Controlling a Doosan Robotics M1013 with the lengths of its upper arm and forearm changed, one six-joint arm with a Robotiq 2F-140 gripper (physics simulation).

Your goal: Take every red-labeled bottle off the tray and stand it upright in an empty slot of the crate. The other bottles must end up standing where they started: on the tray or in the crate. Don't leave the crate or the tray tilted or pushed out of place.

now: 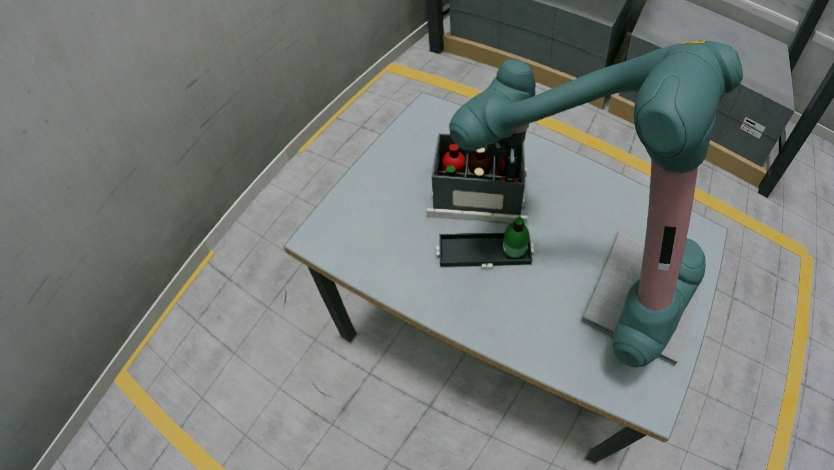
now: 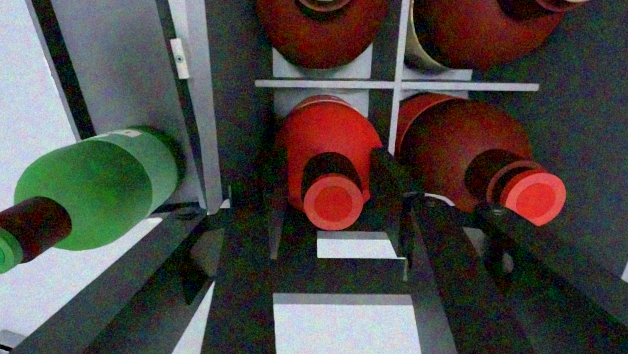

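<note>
My gripper (image 1: 508,158) (image 2: 328,171) is shut on a bright red bottle (image 2: 327,125) with a red cap, upright inside the crate's front right slot; whether its base touches the bottom is hidden. The dark grey crate (image 1: 442,195) (image 2: 232,100) is level. In it, a red bottle (image 1: 453,159) stands at the back left, a green cap (image 1: 449,169) shows at the front left, and cream-capped bottles (image 1: 478,172) (image 2: 325,42) stand in the middle. A dark red bottle (image 2: 465,140) with a red cap stands beside the held one. A green bottle (image 1: 516,240) (image 2: 95,185) stands on the black tray's right end (image 1: 466,251) (image 2: 115,65).
A pale bar (image 1: 475,215) lies along the crate's front, between crate and tray. Small white stops sit at the tray's sides and front. The arm's base stands on a grey plate (image 1: 606,286) at the right of the table (image 1: 373,233). Thin dividers (image 2: 325,84) separate the crate's slots.
</note>
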